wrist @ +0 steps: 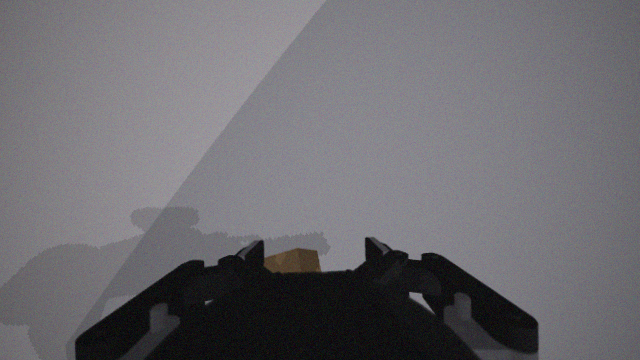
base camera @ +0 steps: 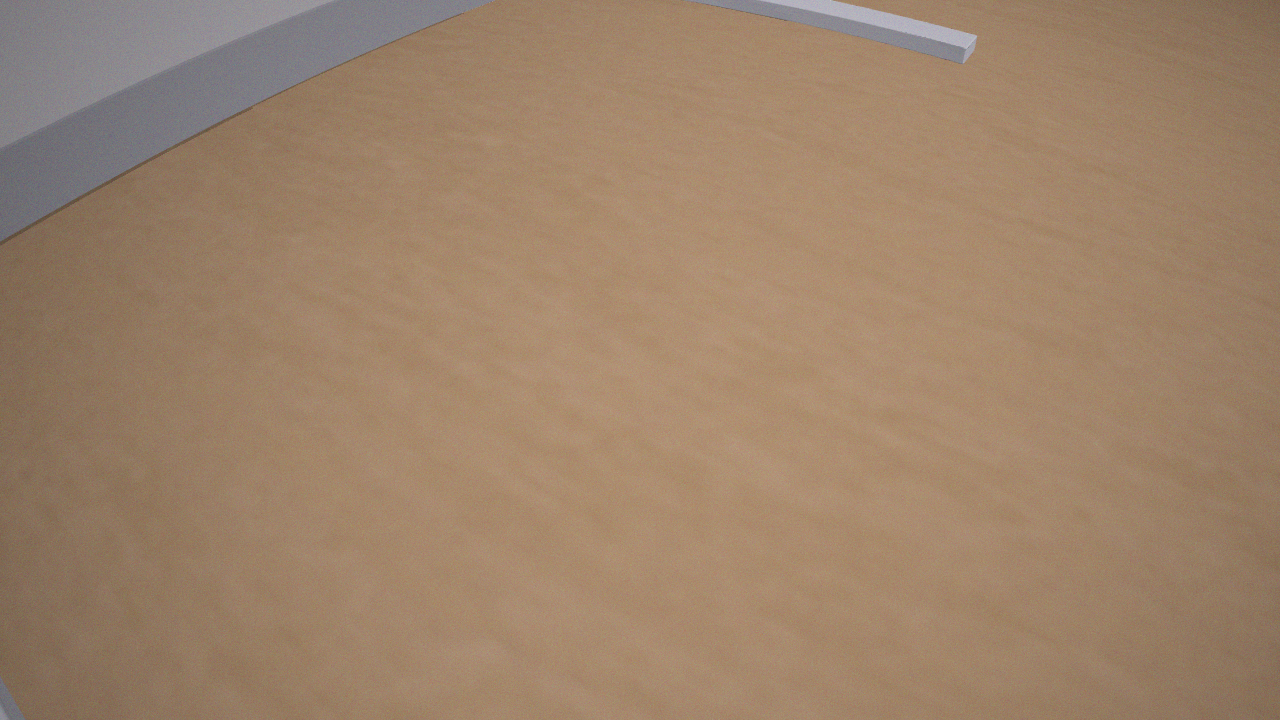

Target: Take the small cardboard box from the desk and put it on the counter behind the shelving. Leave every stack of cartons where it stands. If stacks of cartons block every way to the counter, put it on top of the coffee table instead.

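Places are measured from the arm's base along level axes (x ahead, y left, z up), in metres.
Pixels of known places: gripper, fingertip midpoint: (wrist: 314, 250).
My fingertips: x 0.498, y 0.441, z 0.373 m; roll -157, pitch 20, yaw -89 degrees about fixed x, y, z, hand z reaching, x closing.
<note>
Behind a point stands the place of what it marks.
The small cardboard box (wrist: 294, 261) @(x 0.489, y 0.460, z 0.374 m) is brown and shows at the bottom middle of the wrist view, between the fingertips as seen there and nearer the left one. Its lower part is hidden behind the gripper's dark body. My gripper (wrist: 314, 250) @(x 0.498, y 0.441, z 0.374 m) is open, with nothing gripped. How far the fingertips are above or beside the box I cannot tell. The box is on a plain grey surface (wrist: 425, 125) @(x 0.637, y 0.318, z 0.324 m). The counter, the shelving, the coffee table and the stacks of cartons cannot be made out in these views.
In the base camera view a pale wall-like block (base camera: 143, 116) @(x 0.855, y 0.598, z -0.345 m) with a grey lower band runs along the upper left of the brown floor (base camera: 644, 358) @(x 0.477, y 0.001, z -0.397 m). A low white bar (base camera: 877, 28) @(x 1.150, y -0.337, z -0.376 m) lies at the top right. A shadow of the arm (wrist: 65, 280) @(x 0.457, y 0.885, z 0.361 m) falls across the grey surface.
</note>
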